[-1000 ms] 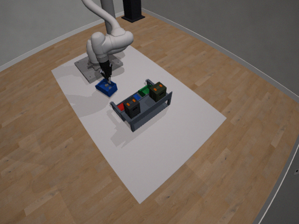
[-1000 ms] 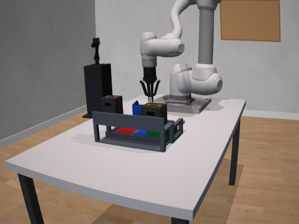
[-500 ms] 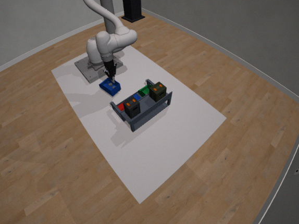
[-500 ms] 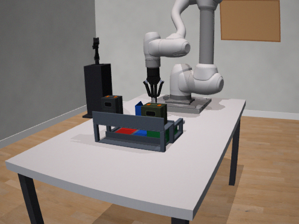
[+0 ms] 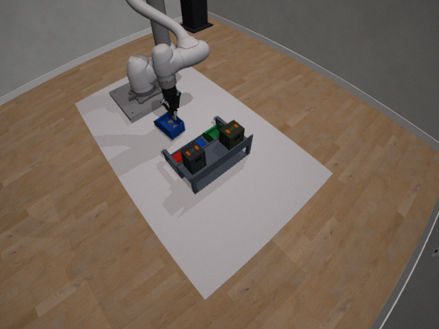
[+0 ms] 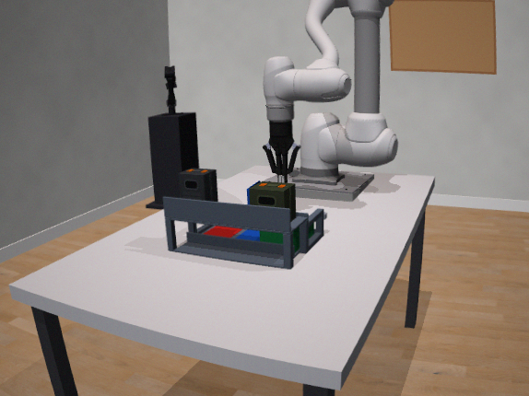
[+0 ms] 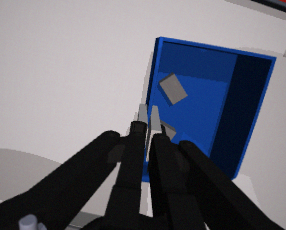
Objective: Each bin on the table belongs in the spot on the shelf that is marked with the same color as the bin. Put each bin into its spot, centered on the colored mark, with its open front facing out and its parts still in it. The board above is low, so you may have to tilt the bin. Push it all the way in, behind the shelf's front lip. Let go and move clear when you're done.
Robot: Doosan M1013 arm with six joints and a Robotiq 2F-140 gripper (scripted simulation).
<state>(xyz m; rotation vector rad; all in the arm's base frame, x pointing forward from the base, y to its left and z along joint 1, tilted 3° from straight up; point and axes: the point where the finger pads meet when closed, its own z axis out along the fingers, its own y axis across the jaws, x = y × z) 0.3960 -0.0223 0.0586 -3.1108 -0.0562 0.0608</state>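
Now: hand 50 mm to the left of the blue bin and 40 mm above it. Also, from my hand: green bin: 260 mm ahead, 100 mm to the left, 70 mm below; red mark: 250 mm ahead, 120 mm to the right, 100 mm below; blue mark: 250 mm ahead, 10 mm to the right, 100 mm below.
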